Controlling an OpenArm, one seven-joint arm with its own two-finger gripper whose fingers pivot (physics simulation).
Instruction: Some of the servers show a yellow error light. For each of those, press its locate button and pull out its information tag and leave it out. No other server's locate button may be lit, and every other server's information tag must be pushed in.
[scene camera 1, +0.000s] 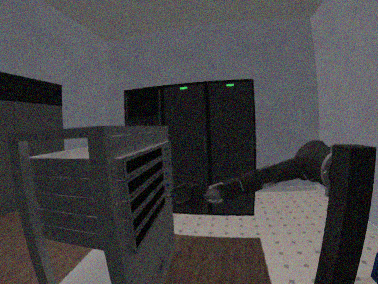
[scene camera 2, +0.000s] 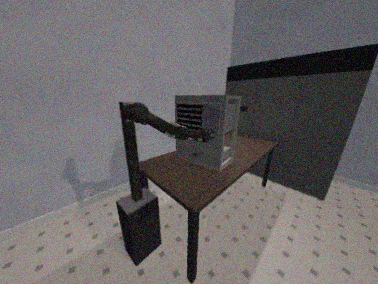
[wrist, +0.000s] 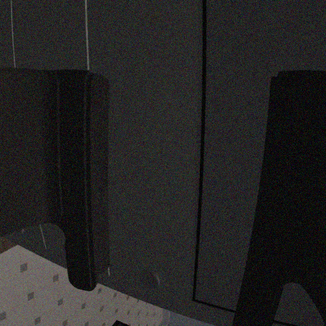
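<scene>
A grey rack (scene camera 1: 102, 150) (scene camera 2: 200, 159) holds a stack of servers (scene camera 1: 146, 187) (scene camera 2: 190, 116) with black grilles. A small blue spot shows at their right edge in scene camera 1. My gripper (scene camera 1: 187, 193) (scene camera 2: 207, 134) (wrist: 179, 195) is partly open and empty, close in front of the rack's face beside the grilles. In the wrist view, dark grey panels with a black vertical seam (wrist: 202, 150) show between the fingers. No yellow light, lit locate button or information tag can be made out; the pictures are dark and grainy, and the arm hides part of the front.
The rack stands on a brown table (scene camera 1: 220, 255) (scene camera 2: 185, 185). Black cabinets (scene camera 1: 230, 135) with green lights stand behind in scene camera 1. A large dark grey cabinet (scene camera 2: 290, 120) stands beyond the table. The arm's pedestal (scene camera 2: 140, 232) stands beside the table. Tiled floor (wrist: 30, 280) shows low in the wrist view.
</scene>
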